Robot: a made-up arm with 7 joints. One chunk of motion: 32 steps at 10 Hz.
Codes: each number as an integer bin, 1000 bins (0 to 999) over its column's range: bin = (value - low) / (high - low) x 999, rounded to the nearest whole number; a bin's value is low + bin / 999 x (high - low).
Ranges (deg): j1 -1..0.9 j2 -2.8..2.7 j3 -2.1..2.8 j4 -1.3..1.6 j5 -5.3..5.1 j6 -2.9..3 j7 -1.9..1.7
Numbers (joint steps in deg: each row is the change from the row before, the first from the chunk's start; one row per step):
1: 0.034 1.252 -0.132 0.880 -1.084 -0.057 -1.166
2: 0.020 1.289 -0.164 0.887 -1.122 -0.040 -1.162
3: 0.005 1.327 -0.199 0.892 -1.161 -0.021 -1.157
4: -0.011 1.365 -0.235 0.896 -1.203 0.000 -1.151
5: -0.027 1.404 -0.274 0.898 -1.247 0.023 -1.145
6: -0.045 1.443 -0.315 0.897 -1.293 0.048 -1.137
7: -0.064 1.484 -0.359 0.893 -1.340 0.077 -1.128
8: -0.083 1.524 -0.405 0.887 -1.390 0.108 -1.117
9: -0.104 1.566 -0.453 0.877 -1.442 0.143 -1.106
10: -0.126 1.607 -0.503 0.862 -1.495 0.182 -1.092
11: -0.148 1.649 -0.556 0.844 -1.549 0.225 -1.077
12: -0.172 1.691 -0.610 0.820 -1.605 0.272 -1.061
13: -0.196 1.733 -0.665 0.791 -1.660 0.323 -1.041
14: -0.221 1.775 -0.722 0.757 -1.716 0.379 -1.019
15: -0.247 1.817 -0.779 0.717 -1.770 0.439 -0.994
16: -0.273 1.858 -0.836 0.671 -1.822 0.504 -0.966
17: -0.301 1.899 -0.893 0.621 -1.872 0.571 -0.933
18: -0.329 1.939 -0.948 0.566 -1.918 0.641 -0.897
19: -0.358 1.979 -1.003 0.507 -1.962 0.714 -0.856
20: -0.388 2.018 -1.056 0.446 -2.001 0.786 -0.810
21: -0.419 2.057 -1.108 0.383 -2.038 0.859 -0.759
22: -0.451 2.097 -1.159 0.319 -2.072 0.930 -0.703
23: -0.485 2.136 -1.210 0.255 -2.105 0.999 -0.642
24: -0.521 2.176 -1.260 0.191 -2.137 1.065 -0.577
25: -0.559 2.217 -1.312 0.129 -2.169 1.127 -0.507
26: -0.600 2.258 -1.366 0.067 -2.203 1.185 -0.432
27: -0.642 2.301 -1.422 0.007 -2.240 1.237 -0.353
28: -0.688 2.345 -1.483 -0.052 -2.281 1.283 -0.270
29: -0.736 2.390 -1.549 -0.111 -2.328 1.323 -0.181
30: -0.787 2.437 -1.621 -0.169 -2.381 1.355 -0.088
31: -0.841 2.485 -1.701 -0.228 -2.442 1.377 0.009
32: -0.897 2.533 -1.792 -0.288 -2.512 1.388 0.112
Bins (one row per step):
1: 544 736 401 751 405 481 204
2: 536 743 395 753 401 484 205
3: 528 750 388 755 398 487 206
4: 520 757 380 756 394 491 208
5: 512 764 372 757 389 495 210
6: 502 771 364 757 385 499 212
7: 492 778 355 755 380 504 214
8: 482 785 346 753 376 509 217
9: 471 793 336 750 371 515 220
10: 460 800 326 745 365 522 224
11: 448 808 315 739 360 529 228
12: 435 816 304 730 355 537 233
13: 423 823 293 720 350 546 238
14: 410 831 281 709 344 555 244
15: 396 839 269 695 339 565 251
16: 382 846 258 679 334 576 259
17: 368 854 246 662 329 588 268
18: 353 861 235 643 325 600 278
19: 338 868 224 622 321 612 290
20: 322 875 213 601 317 624 302
21: 305 882 202 580 313 636 317
22: 289 889 192 558 310 649 332
23: 271 897 181 536 307 660 349
24: 252 904 171 514 304 671 367
25: 232 911 161 492 301 682 387
26: 210 919 150 471 297 692 407
27: 188 927 138 450 294 700 429
28: 164 935 126 430 290 708 452
29: 139 943 112 410 285 715 477
30: 112 951 98 390 280 720 503
31: 84 960 81 369 275 724 530
32: 54 969 63 349 268 726 558

